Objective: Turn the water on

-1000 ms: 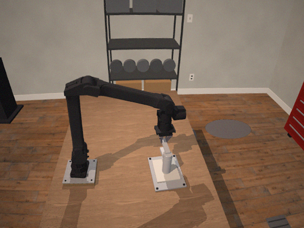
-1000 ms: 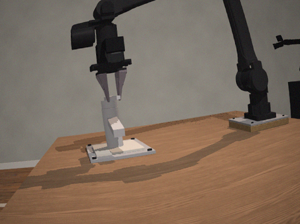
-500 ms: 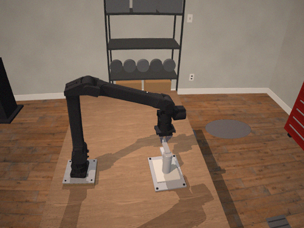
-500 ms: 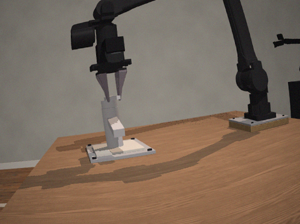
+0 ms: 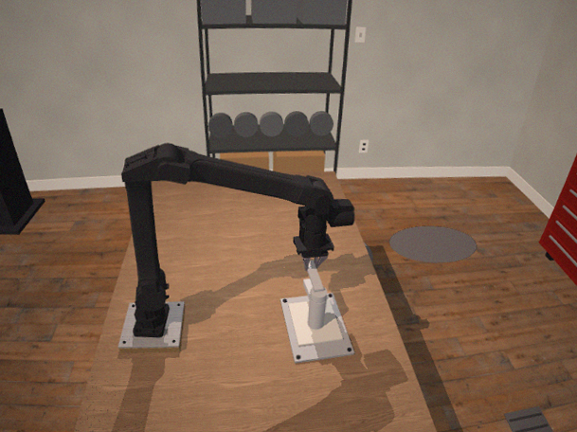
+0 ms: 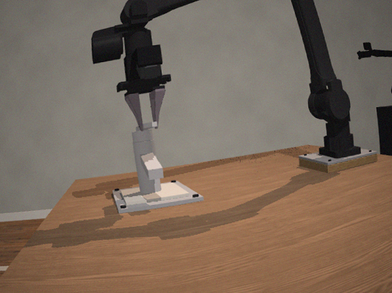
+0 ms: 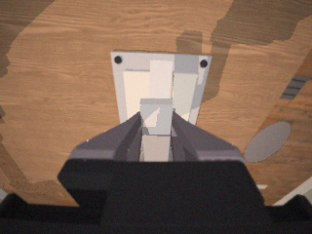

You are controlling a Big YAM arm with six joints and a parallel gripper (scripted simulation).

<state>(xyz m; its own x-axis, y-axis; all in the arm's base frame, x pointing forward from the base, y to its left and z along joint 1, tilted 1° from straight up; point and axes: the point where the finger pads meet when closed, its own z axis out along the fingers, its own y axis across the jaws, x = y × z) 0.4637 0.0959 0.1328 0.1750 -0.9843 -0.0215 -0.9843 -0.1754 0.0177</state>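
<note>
My hand is 10 mm short of the lever and 30 mm to the left of it. Also, from my hand: white tap (10 mm ahead, 60 mm to the right, 60 mm below).
</note>
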